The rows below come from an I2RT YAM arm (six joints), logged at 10 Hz.
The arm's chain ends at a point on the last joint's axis. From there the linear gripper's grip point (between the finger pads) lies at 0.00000 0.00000 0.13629 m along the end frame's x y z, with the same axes.
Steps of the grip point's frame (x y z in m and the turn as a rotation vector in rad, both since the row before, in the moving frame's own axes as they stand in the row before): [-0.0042, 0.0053, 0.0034, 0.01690, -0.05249, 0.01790]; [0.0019, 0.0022, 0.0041, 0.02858, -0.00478, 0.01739]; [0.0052, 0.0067, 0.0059, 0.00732, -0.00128, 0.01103]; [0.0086, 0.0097, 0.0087, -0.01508, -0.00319, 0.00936]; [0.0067, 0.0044, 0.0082, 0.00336, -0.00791, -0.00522]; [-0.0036, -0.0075, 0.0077, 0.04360, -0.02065, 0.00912]
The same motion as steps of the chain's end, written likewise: [0.0029, 0.0077, 0.0036, 0.01690, -0.05249, 0.01790]; [0.0025, 0.0061, 0.0042, 0.02858, -0.00478, 0.01739]; [0.0054, 0.0077, 0.0059, 0.00732, -0.00128, 0.01103]; [0.0090, 0.0076, 0.0087, -0.01508, -0.00319, 0.00936]; [0.0078, 0.0049, 0.0082, 0.00336, -0.00791, -0.00522]; [-0.0008, -0.0015, 0.0079, 0.04360, -0.02065, 0.00912]
